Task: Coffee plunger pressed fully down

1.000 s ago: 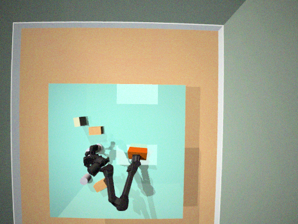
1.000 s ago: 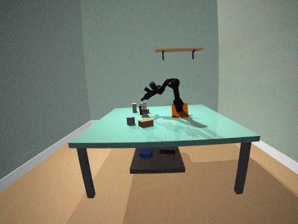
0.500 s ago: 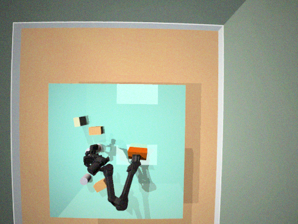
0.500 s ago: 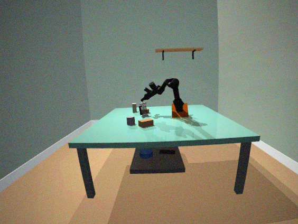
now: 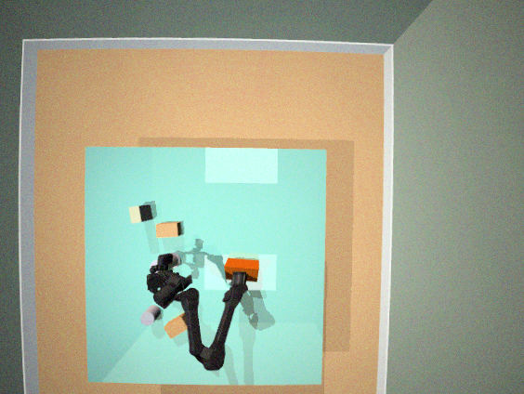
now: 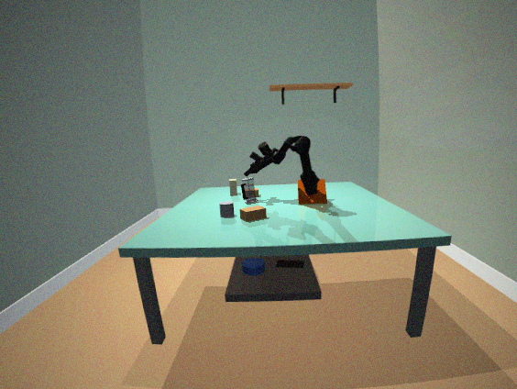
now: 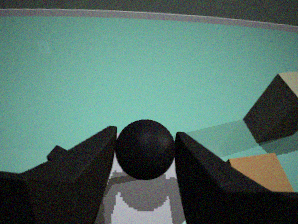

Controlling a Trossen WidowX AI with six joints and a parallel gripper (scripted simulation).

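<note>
Now: the coffee press 9 cm below my gripper tip, 2 cm to the left of it and 1 cm behind it. The rest, counted from my gripper tip: cream block (25 cm to the right, 13 cm below, 10 cm ahead).
</note>
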